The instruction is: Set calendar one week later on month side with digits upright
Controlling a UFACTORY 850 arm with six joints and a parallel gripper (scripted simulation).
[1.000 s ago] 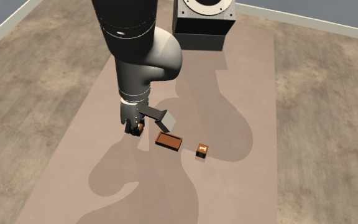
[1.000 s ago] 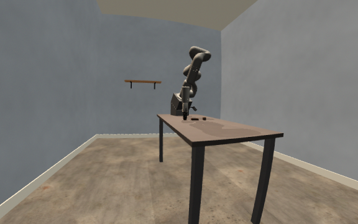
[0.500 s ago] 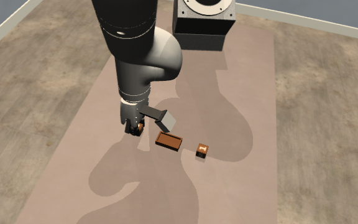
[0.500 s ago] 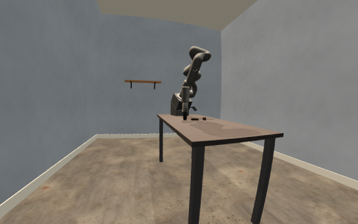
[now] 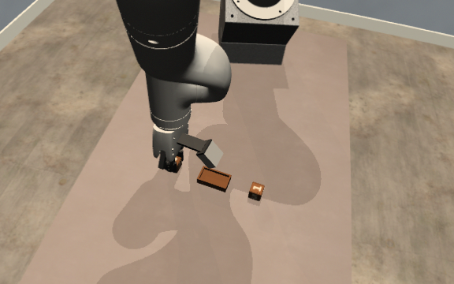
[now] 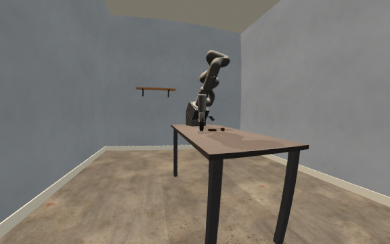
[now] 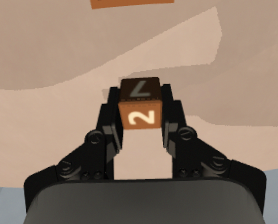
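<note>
Now: hand 20 mm above the wooden cube. Round my hand: wooden tray (110 mm to the left, 20 mm below, 10 mm ahead).
</note>
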